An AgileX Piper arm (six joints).
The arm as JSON. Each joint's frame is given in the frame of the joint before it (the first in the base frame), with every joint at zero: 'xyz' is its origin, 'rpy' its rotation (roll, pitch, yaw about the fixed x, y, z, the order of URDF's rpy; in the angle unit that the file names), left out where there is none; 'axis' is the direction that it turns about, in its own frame. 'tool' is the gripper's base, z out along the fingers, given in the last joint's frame.
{
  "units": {
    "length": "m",
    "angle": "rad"
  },
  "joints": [
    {
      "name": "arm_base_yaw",
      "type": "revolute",
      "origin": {
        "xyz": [
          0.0,
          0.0,
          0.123
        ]
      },
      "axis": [
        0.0,
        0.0,
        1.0
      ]
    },
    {
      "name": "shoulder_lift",
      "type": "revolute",
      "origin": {
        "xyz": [
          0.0,
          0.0,
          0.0
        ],
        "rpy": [
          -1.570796,
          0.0,
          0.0
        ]
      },
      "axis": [
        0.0,
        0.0,
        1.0
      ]
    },
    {
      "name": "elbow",
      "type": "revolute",
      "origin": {
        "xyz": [
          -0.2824,
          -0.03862,
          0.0
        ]
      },
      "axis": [
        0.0,
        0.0,
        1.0
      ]
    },
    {
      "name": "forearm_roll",
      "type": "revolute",
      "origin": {
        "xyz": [
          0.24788,
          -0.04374,
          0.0
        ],
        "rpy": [
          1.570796,
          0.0,
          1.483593
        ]
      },
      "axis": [
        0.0,
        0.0,
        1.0
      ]
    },
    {
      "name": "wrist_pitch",
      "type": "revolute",
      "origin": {
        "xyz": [
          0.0,
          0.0,
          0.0
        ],
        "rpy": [
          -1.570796,
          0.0,
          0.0
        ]
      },
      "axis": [
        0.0,
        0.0,
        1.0
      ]
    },
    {
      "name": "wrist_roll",
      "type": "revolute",
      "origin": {
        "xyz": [
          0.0,
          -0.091,
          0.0
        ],
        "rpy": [
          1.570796,
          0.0,
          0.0
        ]
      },
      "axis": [
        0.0,
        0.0,
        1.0
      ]
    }
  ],
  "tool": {
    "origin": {
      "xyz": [
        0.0,
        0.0,
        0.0
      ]
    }
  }
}
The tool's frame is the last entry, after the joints.
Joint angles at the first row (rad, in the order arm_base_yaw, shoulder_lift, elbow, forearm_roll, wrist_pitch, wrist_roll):
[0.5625, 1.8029, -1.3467, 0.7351, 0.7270, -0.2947]
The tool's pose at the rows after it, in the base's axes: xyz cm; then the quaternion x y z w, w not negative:
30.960 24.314 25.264 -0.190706 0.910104 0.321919 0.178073
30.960 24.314 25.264 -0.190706 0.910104 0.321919 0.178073
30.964 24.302 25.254 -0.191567 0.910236 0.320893 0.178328
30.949 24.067 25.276 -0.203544 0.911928 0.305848 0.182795
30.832 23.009 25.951 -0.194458 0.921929 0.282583 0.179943
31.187 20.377 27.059 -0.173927 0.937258 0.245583 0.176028
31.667 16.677 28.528 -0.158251 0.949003 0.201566 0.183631
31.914 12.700 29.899 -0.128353 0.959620 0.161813 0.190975
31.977 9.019 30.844 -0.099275 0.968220 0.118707 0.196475
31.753 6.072 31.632 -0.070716 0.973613 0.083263 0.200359
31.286 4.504 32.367 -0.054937 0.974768 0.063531 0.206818
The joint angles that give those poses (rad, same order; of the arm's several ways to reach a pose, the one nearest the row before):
[0.5625, 1.8029, -1.3466, 0.7351, 0.7270, -0.2947]
[0.5625, 1.8029, -1.3466, 0.7351, 0.7270, -0.2947]
[0.5625, 1.8029, -1.3467, 0.7323, 0.7270, -0.2947]
[0.5625, 1.7981, -1.3467, 0.6890, 0.7288, -0.2896]
[0.5491, 1.7704, -1.3467, 0.6000, 0.7584, -0.2091]
[0.4949, 1.7288, -1.3508, 0.4852, 0.8260, -0.1222]
[0.4109, 1.6764, -1.3542, 0.3803, 0.8979, -0.0921]
[0.3148, 1.6255, -1.3542, 0.2990, 0.9602, -0.0703]
[0.2249, 1.5879, -1.3542, 0.2176, 1.0074, -0.0570]
[0.1521, 1.5573, -1.3542, 0.1523, 1.0416, -0.0423]
[0.1140, 1.5294, -1.3524, 0.1156, 1.0587, -0.0337]

